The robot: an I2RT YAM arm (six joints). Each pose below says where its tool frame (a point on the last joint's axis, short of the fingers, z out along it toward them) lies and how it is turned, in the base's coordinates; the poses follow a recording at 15 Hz.
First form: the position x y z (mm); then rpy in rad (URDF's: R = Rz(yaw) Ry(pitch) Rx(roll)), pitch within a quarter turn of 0, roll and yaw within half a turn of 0.
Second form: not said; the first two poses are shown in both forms.
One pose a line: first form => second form
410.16, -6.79, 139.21, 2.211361, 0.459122, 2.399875 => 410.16, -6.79, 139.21, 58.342, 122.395, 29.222
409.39, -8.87, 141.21, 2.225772, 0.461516, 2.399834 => 409.39, -8.87, 141.21, 57.908, 123.053, 28.618
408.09, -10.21, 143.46, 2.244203, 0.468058, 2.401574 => 408.09, -10.21, 143.46, 57.109, 123.819, 27.804
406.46, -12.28, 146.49, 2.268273, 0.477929, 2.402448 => 406.46, -12.28, 146.49, 55.949, 124.772, 26.572
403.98, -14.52, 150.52, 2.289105, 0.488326, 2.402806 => 403.98, -14.52, 150.52, 54.794, 125.534, 25.373
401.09, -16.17, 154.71, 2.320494, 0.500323, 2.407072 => 401.09, -16.17, 154.71, 53.240, 126.719, 23.848
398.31, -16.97, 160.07, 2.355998, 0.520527, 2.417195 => 398.31, -16.97, 160.07, 50.973, 127.831, 22.061
